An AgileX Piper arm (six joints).
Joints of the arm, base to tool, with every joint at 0 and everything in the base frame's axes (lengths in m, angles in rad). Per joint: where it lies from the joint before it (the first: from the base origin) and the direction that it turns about. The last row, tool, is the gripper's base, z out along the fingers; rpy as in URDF.
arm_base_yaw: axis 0 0 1 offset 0 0 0.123
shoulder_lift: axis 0 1 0 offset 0 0 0
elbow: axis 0 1 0 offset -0.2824 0 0.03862
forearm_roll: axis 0.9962 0 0.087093 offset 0.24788 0 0.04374
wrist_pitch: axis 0 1 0 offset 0 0 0
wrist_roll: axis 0.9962 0 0.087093 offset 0.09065 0 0.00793
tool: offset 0 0 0 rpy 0 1.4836 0
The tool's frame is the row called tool.
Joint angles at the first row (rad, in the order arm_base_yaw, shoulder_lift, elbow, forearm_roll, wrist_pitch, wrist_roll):
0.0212, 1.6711, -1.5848, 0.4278, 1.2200, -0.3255
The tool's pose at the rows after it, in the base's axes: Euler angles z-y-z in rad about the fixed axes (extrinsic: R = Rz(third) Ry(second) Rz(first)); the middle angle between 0 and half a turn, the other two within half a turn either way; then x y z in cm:
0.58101 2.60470 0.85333 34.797 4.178 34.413
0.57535 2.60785 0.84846 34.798 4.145 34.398
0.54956 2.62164 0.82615 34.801 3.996 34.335
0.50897 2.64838 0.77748 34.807 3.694 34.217
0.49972 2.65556 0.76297 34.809 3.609 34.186
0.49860 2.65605 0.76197 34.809 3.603 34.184
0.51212 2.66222 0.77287 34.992 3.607 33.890
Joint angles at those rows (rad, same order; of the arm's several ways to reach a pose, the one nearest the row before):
0.0211, 1.6711, -1.5848, 0.4145, 1.2201, -0.3255
0.0212, 1.6711, -1.5848, 0.4102, 1.2200, -0.3255
0.0212, 1.6711, -1.5848, 0.3913, 1.2200, -0.3255
0.0212, 1.6711, -1.5848, 0.3533, 1.2200, -0.3104
0.0212, 1.6711, -1.5848, 0.3427, 1.2200, -0.3033
0.0212, 1.6711, -1.5848, 0.3420, 1.2200, -0.3033
0.0212, 1.6795, -1.5848, 0.3420, 1.2200, -0.3020

